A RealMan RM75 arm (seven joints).
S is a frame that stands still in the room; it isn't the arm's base.
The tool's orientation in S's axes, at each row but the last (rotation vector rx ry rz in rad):
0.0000 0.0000 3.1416
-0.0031 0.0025 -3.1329
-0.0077 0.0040 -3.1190
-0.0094 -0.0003 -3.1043
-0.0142 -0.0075 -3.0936
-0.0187 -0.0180 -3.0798
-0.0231 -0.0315 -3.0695
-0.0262 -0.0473 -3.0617
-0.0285 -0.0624 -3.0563
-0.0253 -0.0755 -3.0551
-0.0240 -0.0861 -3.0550
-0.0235 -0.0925 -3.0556
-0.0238 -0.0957 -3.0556
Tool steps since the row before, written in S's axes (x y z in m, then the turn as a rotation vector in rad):
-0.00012 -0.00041 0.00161 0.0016 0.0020 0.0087
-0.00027 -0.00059 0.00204 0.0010 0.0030 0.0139
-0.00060 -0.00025 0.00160 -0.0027 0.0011 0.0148
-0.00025 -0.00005 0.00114 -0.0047 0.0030 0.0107
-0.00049 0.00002 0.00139 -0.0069 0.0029 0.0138
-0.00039 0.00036 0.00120 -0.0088 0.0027 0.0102
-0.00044 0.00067 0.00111 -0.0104 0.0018 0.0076
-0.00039 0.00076 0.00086 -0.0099 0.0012 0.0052
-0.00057 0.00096 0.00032 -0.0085 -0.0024 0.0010
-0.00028 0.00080 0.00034 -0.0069 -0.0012 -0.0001
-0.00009 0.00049 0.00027 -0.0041 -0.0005 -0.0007
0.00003 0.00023 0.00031 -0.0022 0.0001 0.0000
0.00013 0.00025 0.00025 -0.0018 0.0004 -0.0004
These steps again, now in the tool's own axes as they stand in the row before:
0.00012 0.00041 0.00161 -0.0016 -0.0020 0.0087
0.00028 0.00058 0.00204 -0.0010 -0.0030 0.0139
0.00061 0.00023 0.00160 0.0027 -0.0012 0.0148
0.00026 0.00004 0.00114 0.0046 -0.0032 0.0107
0.00050 -0.00004 0.00139 0.0069 -0.0032 0.0138
0.00038 -0.00037 0.00120 0.0087 -0.0031 0.0101
0.00041 -0.00068 0.00112 0.0104 -0.0024 0.0075
0.00034 -0.00076 0.00088 0.0099 -0.0018 0.0051
0.00049 -0.00099 0.00035 0.0087 0.0017 0.0008
0.00022 -0.00080 0.00038 0.0070 0.0006 -0.0003
0.00005 -0.00048 0.00030 0.0041 0.0001 -0.0008
-0.00004 -0.00021 0.00032 0.0022 -0.0003 0.0000
-0.00015 -0.00022 0.00027 0.0018 -0.0006 -0.0004

